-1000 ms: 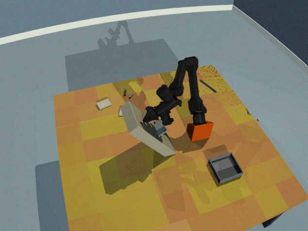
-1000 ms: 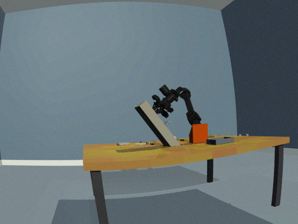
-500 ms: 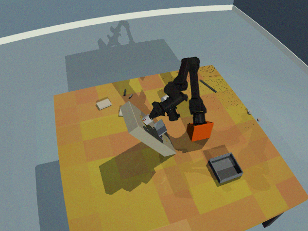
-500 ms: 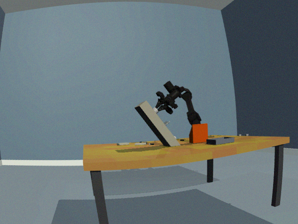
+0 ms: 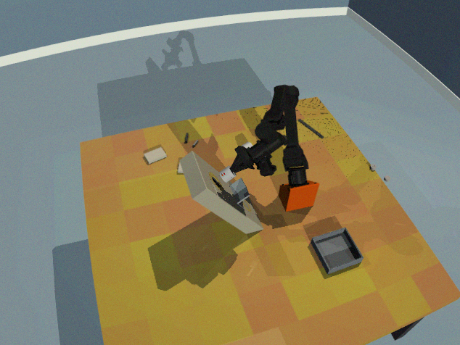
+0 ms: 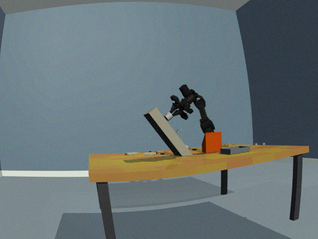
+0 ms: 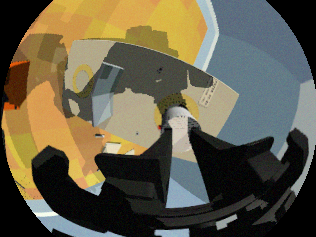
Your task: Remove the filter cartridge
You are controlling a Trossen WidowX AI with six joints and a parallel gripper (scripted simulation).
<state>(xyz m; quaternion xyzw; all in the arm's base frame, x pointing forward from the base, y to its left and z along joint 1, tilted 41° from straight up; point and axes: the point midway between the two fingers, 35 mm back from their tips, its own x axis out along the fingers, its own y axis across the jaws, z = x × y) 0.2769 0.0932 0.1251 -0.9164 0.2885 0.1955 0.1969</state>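
My gripper tip is now 13 cm above the small grey bracket and 3 cm past it. Also, from my gripper tip: dark grey tray (33 cm behind, 30 cm to the left, 26 cm below); then beige service panel (11 cm below, 2 cm ahead); then white round filter cartridge (1 cm below, 1 cm ahead).
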